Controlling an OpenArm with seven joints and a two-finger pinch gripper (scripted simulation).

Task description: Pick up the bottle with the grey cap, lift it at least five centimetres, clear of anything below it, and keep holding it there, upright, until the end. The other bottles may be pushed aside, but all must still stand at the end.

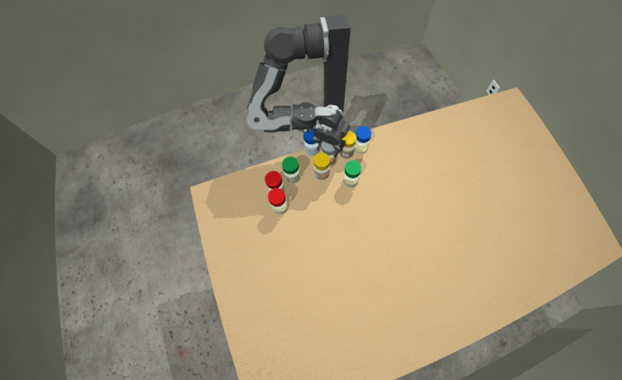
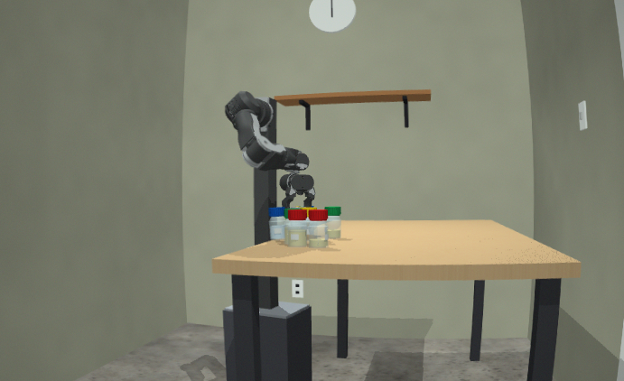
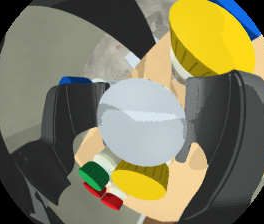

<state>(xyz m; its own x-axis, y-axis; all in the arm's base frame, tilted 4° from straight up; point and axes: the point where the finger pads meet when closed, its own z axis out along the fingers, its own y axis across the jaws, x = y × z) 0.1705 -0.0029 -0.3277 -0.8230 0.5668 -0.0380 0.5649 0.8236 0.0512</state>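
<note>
Right now my hand is 4 cm above the grey-capped bottle. From my hand the other things lie so: yellow-capped bottle (5 cm ahead, 4 cm to the right, 4 cm below); green-capped bottle (10 cm ahead, 6 cm to the left, 4 cm below); blue-capped bottle (13 cm to the left, 4 cm below, 3 cm behind).
</note>
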